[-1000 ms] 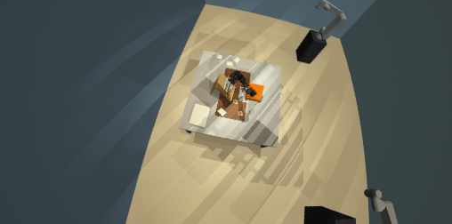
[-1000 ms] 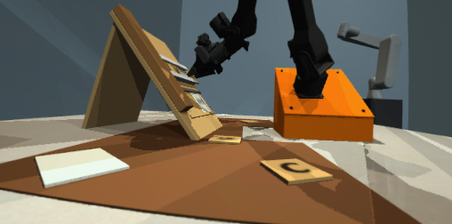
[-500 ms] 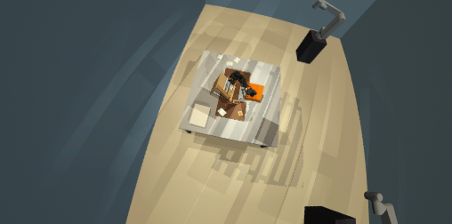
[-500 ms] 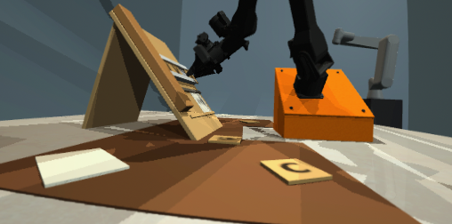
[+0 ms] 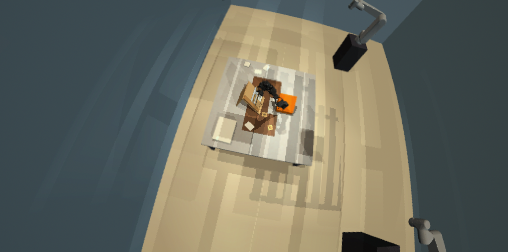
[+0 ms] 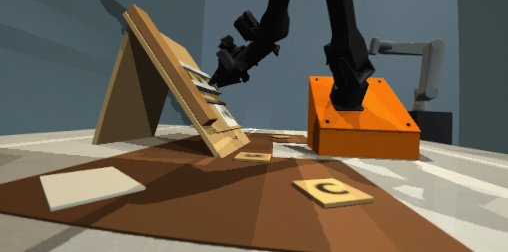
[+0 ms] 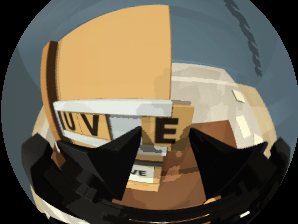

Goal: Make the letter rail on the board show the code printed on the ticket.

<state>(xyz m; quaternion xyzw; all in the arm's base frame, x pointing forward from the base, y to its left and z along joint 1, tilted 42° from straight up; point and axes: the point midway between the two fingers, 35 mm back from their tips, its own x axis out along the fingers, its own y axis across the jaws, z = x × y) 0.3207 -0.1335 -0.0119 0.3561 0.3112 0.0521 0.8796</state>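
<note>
My gripper tip is now 100 mm to the right of the tan tile marked v and 10 mm short of it. The rest, counted from my gripper tip: u tile (150 mm to the left, 20 mm ahead); then brown mat (160 mm below, 150 mm behind, 100 mm to the left); then e tile (right at my gripper tip).
</note>
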